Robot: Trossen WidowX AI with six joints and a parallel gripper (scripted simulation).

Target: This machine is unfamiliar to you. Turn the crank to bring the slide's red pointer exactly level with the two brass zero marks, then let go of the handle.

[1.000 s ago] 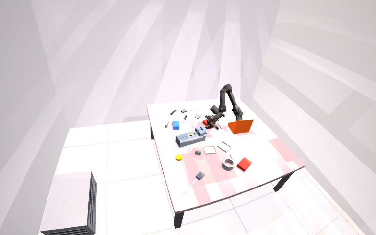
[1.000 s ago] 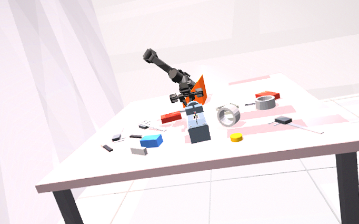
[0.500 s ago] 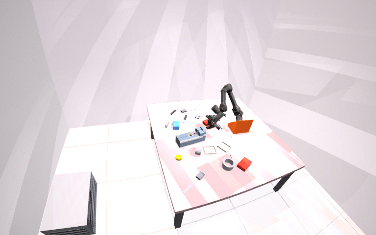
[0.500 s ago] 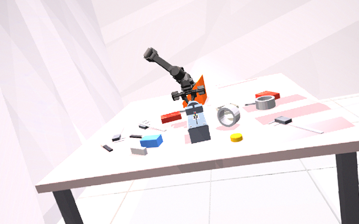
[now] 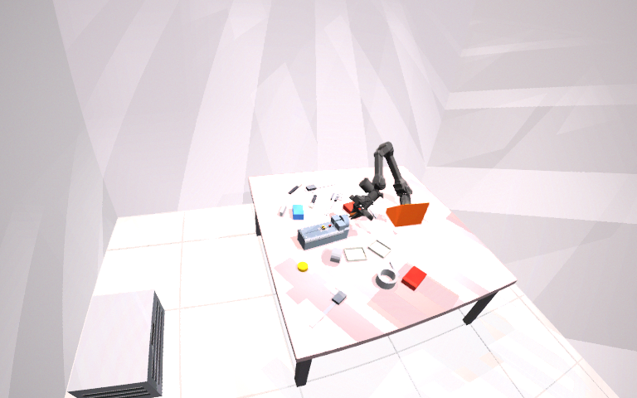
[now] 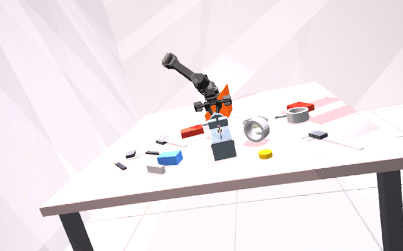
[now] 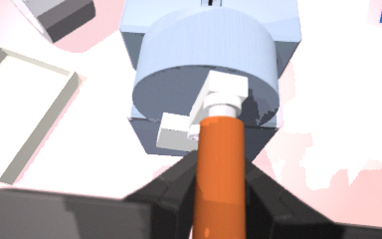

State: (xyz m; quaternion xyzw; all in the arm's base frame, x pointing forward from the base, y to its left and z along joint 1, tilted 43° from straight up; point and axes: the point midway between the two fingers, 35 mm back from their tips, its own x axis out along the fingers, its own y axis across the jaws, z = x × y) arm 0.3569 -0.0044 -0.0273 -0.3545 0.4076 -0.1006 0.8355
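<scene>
Right now the red pointer is 12 cm ahead of my gripper tip, 2 cm to the left of it and 1 cm below it. From my gripper tip the other things lie so: orange handle: 2 cm behind, 2 cm above; yellow disc: 32 cm ahead, 20 cm to the left, 9 cm below; blue block: 23 cm ahead, 19 cm to the right, 7 cm below.
</scene>
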